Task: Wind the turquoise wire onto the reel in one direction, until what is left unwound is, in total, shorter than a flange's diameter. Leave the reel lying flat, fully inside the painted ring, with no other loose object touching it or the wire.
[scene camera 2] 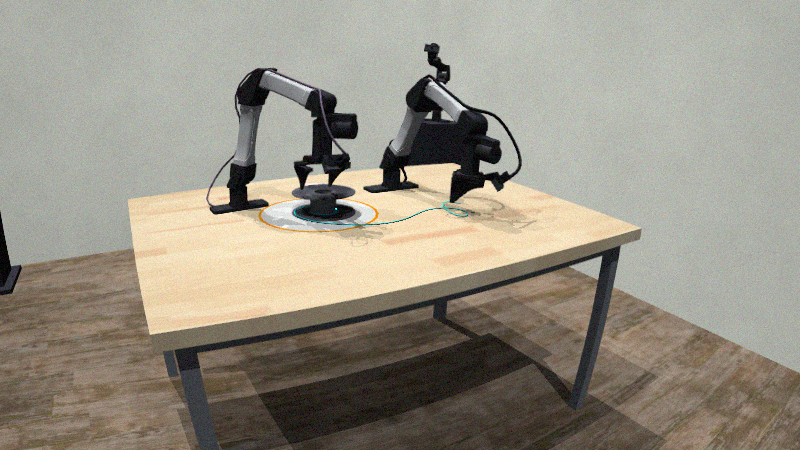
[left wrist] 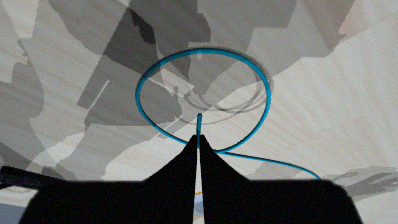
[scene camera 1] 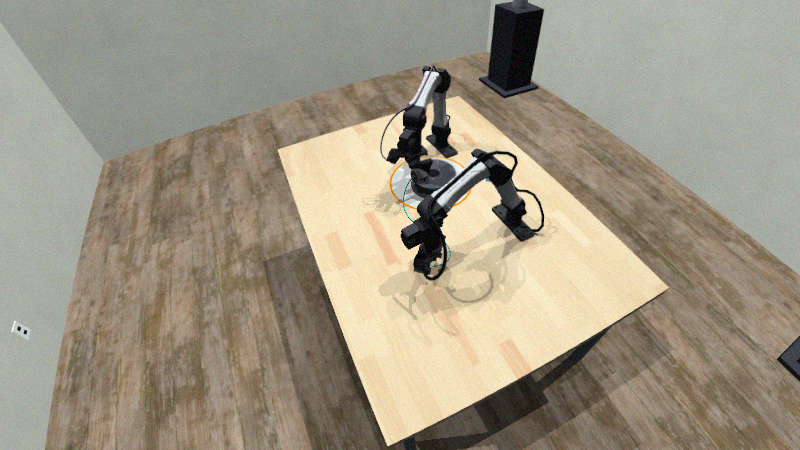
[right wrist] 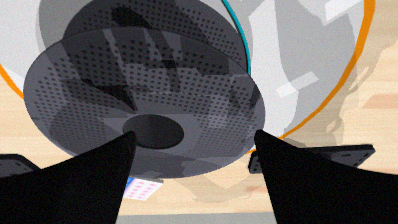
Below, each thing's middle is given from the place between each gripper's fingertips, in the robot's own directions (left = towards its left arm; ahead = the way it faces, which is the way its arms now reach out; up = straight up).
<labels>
The dark reel (scene camera 2: 325, 197) is 3 cm behind my right hand, 4 cm to the left of it and 6 cm below it.
I see my left gripper (scene camera 2: 451, 202) 35 cm to the left of the dark reel, 18 cm past it and 1 cm above it.
</labels>
